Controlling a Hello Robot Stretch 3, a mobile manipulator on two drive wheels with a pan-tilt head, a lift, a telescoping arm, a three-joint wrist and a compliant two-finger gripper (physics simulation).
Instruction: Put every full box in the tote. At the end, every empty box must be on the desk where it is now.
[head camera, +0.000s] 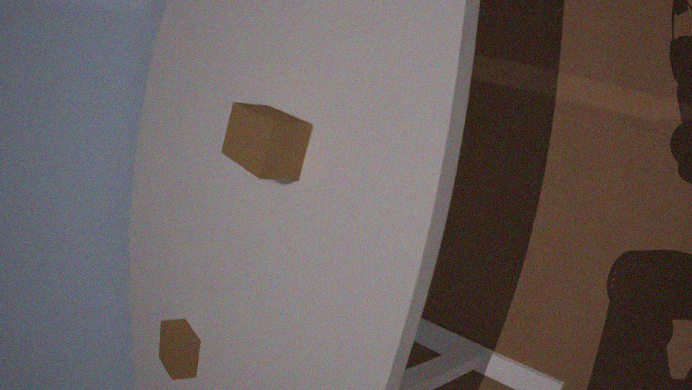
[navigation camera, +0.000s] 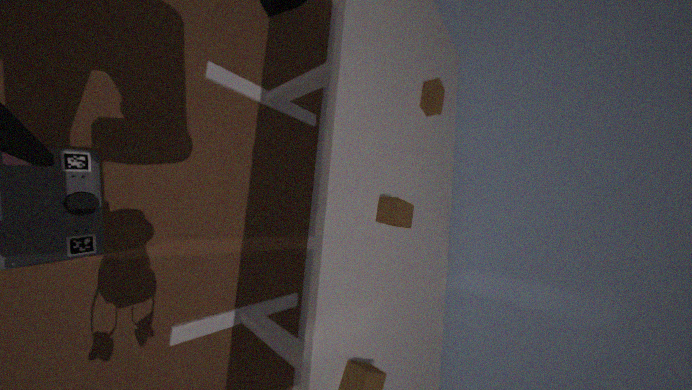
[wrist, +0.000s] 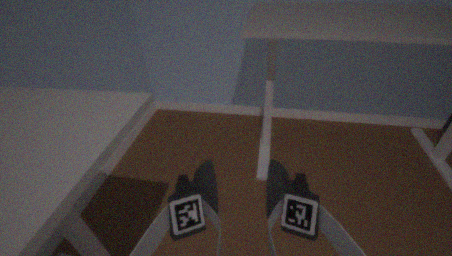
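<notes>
Three small brown boxes are on the pale desk (head camera: 350, 260) (navigation camera: 380, 290). The middle box (head camera: 267, 142) (navigation camera: 395, 211) and a box near the wall-side edge (head camera: 180, 350) (navigation camera: 432, 97) show in the head and navigation views. A third box (navigation camera: 363, 375) is cut by the bottom of the navigation view. Whether any box is full or empty cannot be told from outside. My gripper (wrist: 240, 179) is open, with no thing between its fingers, above brown floor and away from the boxes. A black object (navigation camera: 282, 6) is partly visible at the navigation view's top; I cannot tell whether it is the tote.
In the wrist view a pale table top (wrist: 65, 135) is at the left, and another pale table (wrist: 345, 22) with a white leg (wrist: 265, 135) stands behind. Desk legs (navigation camera: 232, 80) (navigation camera: 202, 327) reach onto the floor. My base (navigation camera: 35, 210) is at the navigation view's left.
</notes>
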